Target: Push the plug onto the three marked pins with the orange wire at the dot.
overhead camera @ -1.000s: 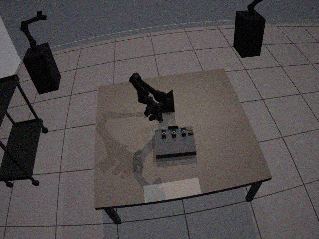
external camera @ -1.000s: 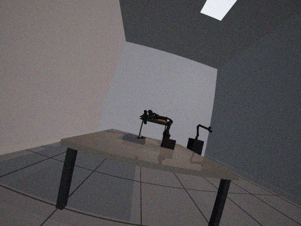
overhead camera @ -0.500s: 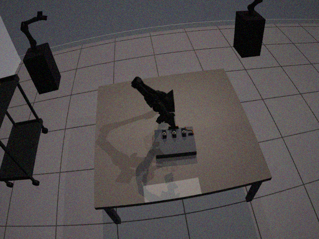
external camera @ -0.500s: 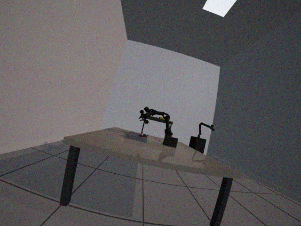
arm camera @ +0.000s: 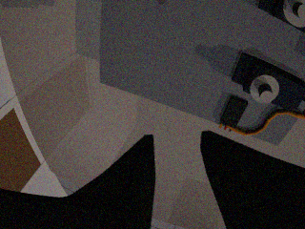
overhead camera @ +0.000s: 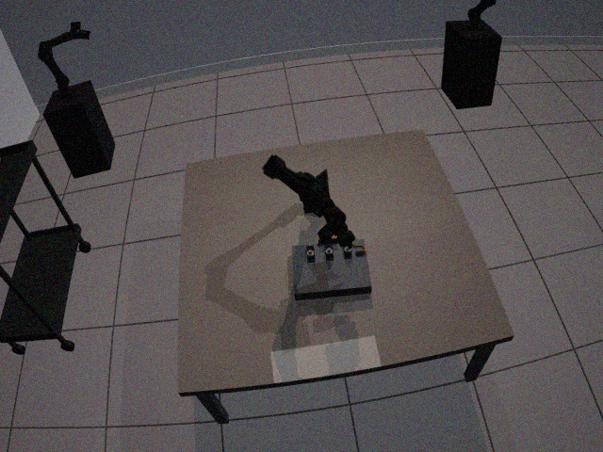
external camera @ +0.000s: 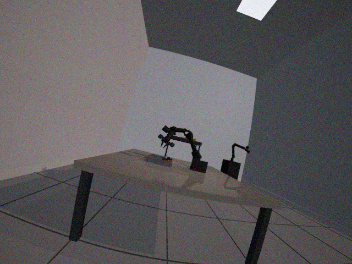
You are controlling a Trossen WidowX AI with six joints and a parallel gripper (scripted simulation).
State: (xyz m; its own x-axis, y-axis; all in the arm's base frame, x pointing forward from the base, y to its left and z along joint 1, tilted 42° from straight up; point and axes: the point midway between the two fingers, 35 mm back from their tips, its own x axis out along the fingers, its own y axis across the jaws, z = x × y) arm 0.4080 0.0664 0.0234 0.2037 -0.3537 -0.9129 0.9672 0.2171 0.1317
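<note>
Now: gripper tip 13 cm past the red band, 3 cm to the left of it and 9 cm above it. The rest, counted from my gripper tip: grey printed holder 3 cm ahead, 8 cm to the right, 14 cm below; green pin header board 13 cm behind, 6 cm to the right, 11 cm below.
</note>
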